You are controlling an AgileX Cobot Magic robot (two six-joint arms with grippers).
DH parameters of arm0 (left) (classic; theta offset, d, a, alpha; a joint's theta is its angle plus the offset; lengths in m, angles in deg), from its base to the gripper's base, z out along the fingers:
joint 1: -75.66 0.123 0 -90
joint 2: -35.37 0 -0.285 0
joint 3: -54.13 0 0.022 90
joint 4: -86.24 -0.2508 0 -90
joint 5: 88.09 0 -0.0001 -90
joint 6: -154.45 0.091 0 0
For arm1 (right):
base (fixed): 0 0 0 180
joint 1: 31.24 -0.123 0 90
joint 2: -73.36 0 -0.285 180
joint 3: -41.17 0 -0.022 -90
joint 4: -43.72 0.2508 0 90
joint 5: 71.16 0 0.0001 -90
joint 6: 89.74 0.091 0 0
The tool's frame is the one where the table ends.
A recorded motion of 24 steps. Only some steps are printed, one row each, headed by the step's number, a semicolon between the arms.
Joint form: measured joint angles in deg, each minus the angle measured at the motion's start. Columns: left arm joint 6, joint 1, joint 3, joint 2, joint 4, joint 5; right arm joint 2, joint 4, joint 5, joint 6, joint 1, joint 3.
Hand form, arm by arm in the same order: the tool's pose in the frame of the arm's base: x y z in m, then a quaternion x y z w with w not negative. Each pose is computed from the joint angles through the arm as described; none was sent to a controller.
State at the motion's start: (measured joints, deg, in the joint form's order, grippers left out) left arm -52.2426 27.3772 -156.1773 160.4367 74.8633 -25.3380; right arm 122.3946 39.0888 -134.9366 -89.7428 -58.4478 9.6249
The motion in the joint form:
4: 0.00 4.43 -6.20 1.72 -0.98 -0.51; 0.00 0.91 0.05 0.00 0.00 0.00
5: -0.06 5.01 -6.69 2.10 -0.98 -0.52; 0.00 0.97 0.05 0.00 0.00 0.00
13: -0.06 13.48 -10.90 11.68 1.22 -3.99; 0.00 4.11 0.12 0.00 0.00 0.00
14: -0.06 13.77 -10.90 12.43 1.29 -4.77; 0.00 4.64 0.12 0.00 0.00 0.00
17: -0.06 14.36 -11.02 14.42 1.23 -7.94; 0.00 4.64 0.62 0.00 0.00 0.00
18: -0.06 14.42 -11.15 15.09 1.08 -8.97; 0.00 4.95 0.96 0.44 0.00 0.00
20: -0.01 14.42 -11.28 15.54 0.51 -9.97; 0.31 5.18 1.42 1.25 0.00 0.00
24: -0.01 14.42 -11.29 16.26 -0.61 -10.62; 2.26 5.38 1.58 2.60 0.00 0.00
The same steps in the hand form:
4: 0.3462 -0.3087 0.2931 0.16986 0.95105 -0.05111 0.25307; 0.1002 0.0456 0.3272 -0.22842 0.92356 0.04082 0.30527
5: 0.3505 -0.3063 0.2925 0.16442 0.95175 -0.05052 0.25414; 0.1002 0.0456 0.3272 -0.22835 0.92360 0.04133 0.30516
13: 0.4174 -0.2734 0.2351 0.09602 0.96678 -0.04118 0.23330; 0.0982 0.0497 0.3271 -0.22452 0.92482 0.06784 0.29950
14: 0.4208 -0.2729 0.2291 0.09449 0.96695 -0.04155 0.23314; 0.0979 0.0503 0.3271 -0.22386 0.92499 0.07229 0.29842
17: 0.4301 -0.2735 0.2144 0.09316 0.96456 -0.04665 0.24241; 0.0985 0.0506 0.3275 -0.22354 0.92368 0.07326 0.30246
18: 0.4326 -0.2745 0.2098 0.09420 0.96340 -0.04795 0.24636; 0.0986 0.0512 0.3278 -0.21937 0.92372 0.07769 0.30427
20: 0.4349 -0.2753 0.2073 0.09740 0.96131 -0.04709 0.25333; 0.1000 0.0523 0.3277 -0.21241 0.92492 0.08206 0.30443
24: 0.4372 -0.2754 0.2016 0.10229 0.96019 -0.03942 0.25695; 0.1062 0.0558 0.3239 -0.20213 0.93213 0.08347 0.28864

